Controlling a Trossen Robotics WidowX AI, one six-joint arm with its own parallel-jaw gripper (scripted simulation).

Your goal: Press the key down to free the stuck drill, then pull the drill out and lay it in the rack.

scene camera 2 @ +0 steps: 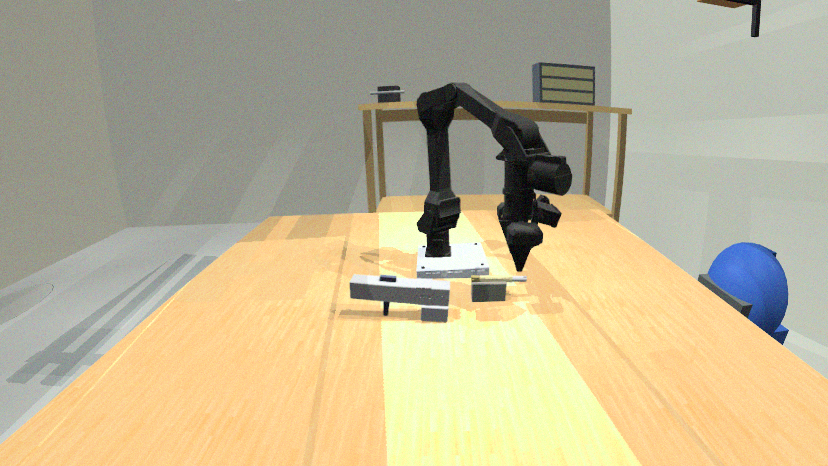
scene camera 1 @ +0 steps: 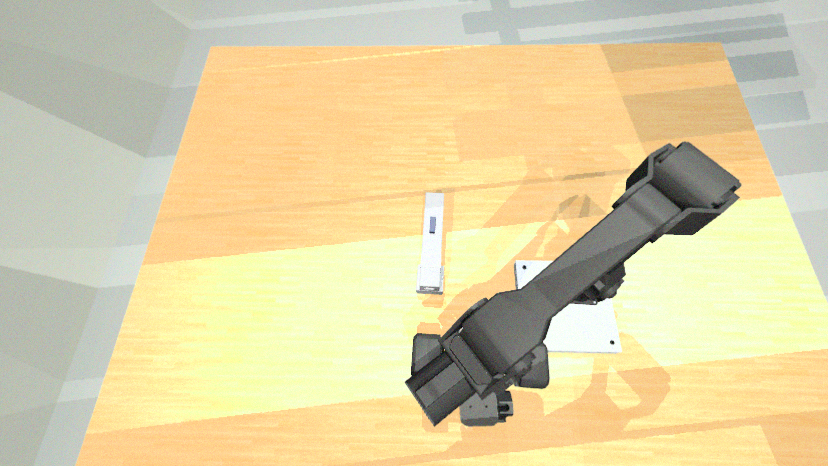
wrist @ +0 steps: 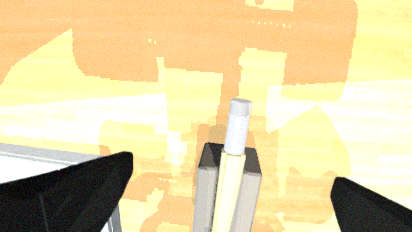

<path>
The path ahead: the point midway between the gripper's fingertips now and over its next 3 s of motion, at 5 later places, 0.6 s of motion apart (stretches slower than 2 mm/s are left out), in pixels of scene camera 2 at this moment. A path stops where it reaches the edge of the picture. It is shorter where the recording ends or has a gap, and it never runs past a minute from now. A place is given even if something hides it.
My gripper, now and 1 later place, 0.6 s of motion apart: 515, 261; 546, 207
</path>
